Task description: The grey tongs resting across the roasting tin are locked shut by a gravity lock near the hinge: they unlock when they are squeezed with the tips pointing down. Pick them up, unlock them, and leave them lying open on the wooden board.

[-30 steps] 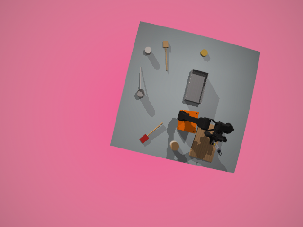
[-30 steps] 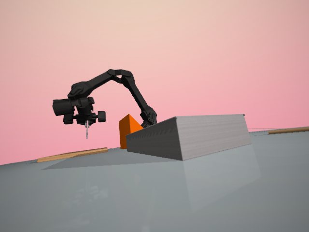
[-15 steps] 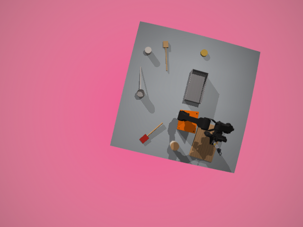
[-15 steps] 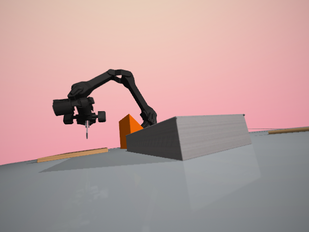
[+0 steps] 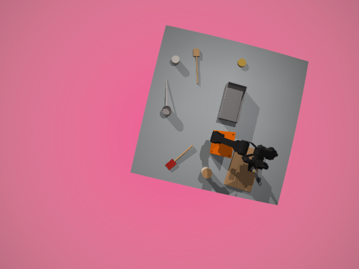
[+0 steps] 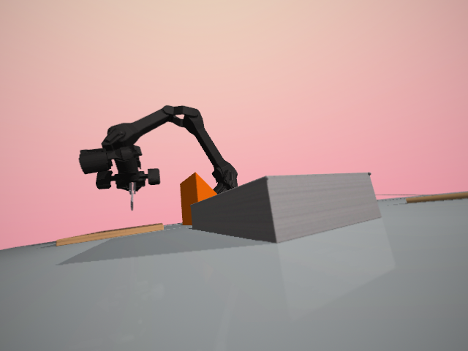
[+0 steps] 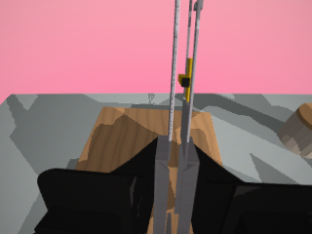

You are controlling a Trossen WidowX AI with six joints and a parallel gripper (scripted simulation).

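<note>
Now: the wooden board 2 cm to the right of my gripper tip and 14 cm below it. The rest, counted from my gripper tip: red spatula: 2 cm ahead, 54 cm to the left, 14 cm below; then yellow lock tab: 1 cm ahead, 6 cm above; then grey roasting tin: 52 cm ahead, 13 cm to the left, 12 cm below.
</note>
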